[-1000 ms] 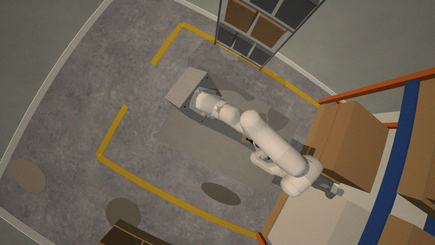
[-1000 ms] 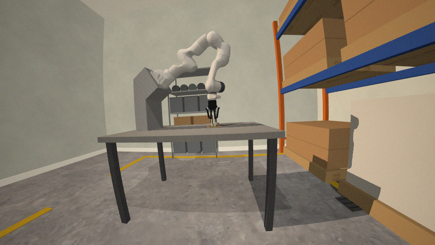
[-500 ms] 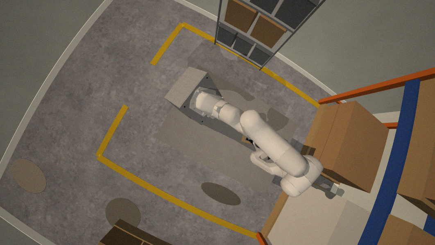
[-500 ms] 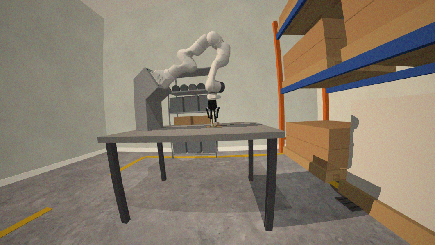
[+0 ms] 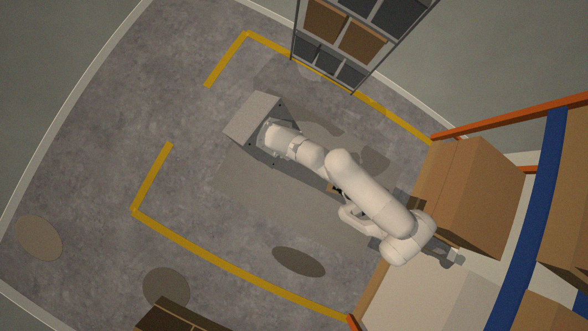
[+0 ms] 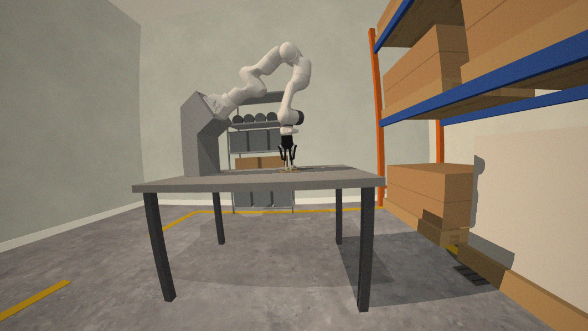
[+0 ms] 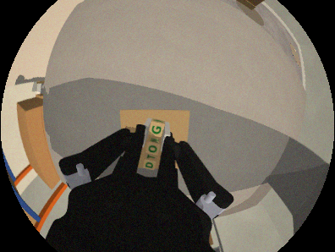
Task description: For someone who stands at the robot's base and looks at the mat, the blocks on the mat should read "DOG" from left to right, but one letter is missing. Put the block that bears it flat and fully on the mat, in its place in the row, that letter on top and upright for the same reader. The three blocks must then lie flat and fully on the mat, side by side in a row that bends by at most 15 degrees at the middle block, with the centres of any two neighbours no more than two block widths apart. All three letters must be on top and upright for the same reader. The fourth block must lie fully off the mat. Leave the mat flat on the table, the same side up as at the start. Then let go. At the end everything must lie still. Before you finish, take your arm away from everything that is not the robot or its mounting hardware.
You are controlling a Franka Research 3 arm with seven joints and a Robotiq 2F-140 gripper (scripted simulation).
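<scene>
Right now my hand is 4 cm to the right of the mat, 4 cm above it and 1 cm short of it.
</scene>
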